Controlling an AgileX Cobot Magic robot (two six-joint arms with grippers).
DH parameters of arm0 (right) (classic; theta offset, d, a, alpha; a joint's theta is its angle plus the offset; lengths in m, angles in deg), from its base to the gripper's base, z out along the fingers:
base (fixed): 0 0 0 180
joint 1: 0 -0.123 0 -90
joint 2: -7.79 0 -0.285 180
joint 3: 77.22 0 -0.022 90
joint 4: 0 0.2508 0 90
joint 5: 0 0 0.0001 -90
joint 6: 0 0.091 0 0
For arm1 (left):
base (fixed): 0 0 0 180
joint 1: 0 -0.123 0 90
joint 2: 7.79 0 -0.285 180
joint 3: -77.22 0 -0.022 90
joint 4: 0 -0.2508 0 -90
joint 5: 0 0 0.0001 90
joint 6: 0 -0.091 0 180
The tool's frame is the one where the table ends.
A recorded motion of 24 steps. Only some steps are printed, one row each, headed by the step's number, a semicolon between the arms.
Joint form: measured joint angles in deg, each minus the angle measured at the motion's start. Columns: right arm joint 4, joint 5, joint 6, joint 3, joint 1, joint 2; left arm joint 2, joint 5, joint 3, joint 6, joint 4, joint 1.
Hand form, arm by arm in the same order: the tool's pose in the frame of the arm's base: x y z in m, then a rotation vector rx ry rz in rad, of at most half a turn. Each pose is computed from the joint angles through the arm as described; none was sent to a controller.
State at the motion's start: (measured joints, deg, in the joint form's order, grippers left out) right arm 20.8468 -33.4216 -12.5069 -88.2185 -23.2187 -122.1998; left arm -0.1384 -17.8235 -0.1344 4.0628 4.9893 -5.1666
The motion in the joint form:
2: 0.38 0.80 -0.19 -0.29 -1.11 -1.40; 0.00 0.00 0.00 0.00 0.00 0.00
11: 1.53 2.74 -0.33 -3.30 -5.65 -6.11; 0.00 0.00 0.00 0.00 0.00 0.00
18: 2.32 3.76 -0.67 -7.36 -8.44 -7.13; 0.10 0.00 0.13 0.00 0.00 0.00
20: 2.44 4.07 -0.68 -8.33 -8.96 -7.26; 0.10 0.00 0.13 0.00 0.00 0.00
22: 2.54 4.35 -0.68 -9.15 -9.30 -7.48; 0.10 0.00 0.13 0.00 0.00 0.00
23: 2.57 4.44 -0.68 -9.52 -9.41 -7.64; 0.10 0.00 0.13 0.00 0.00 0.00
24: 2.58 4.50 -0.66 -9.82 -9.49 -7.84; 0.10 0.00 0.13 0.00 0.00 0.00
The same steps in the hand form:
2: 0.4116 0.2056 0.1520 -0.5056 2.6209 0.4318; 0.0542 0.0025 0.1845 -0.1994 1.7829 -0.0695
11: 0.4065 0.2443 0.1294 -0.5825 2.6100 0.4640; 0.0542 0.0025 0.1845 -0.1994 1.7829 -0.0695
18: 0.4066 0.2716 0.1412 -0.6275 2.5319 0.5037; 0.0542 0.0025 0.1852 -0.1993 1.7824 -0.0695
20: 0.4070 0.2770 0.1451 -0.6332 2.5109 0.5124; 0.0542 0.0025 0.1852 -0.1993 1.7824 -0.0695
22: 0.4079 0.2809 0.1475 -0.6357 2.4952 0.5187; 0.0542 0.0025 0.1852 -0.1993 1.7824 -0.0695
23: 0.4084 0.2823 0.1480 -0.6365 2.4899 0.5207; 0.0542 0.0025 0.1852 -0.1993 1.7824 -0.0695
24: 0.4089 0.2834 0.1478 -0.6369 2.4871 0.5220; 0.0542 0.0025 0.1852 -0.1993 1.7824 -0.0695

